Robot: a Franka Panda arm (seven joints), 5 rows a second.
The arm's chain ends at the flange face. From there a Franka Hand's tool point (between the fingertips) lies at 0.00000 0.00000 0.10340 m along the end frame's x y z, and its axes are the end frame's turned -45 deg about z.
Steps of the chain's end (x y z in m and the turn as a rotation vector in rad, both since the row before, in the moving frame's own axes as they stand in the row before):
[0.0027, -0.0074, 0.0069, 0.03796, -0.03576, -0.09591]
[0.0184, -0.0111, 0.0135, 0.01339, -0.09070, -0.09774]
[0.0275, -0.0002, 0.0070, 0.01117, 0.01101, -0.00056]
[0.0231, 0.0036, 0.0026, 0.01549, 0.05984, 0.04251]
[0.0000, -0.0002, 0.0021, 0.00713, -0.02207, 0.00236]
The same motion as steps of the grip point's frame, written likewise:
[0.0070, -0.0087, 0.0068, 0.05213, 0.00156, -0.09591]
[0.0149, -0.0022, 0.0131, 0.07360, -0.05467, -0.09774]
[0.0212, 0.0193, 0.0070, 0.00011, 0.01568, -0.00056]
[0.0192, 0.0222, 0.0024, -0.03136, 0.05327, 0.04251]
[-0.0009, -0.0023, 0.0021, 0.02065, -0.01056, 0.00236]

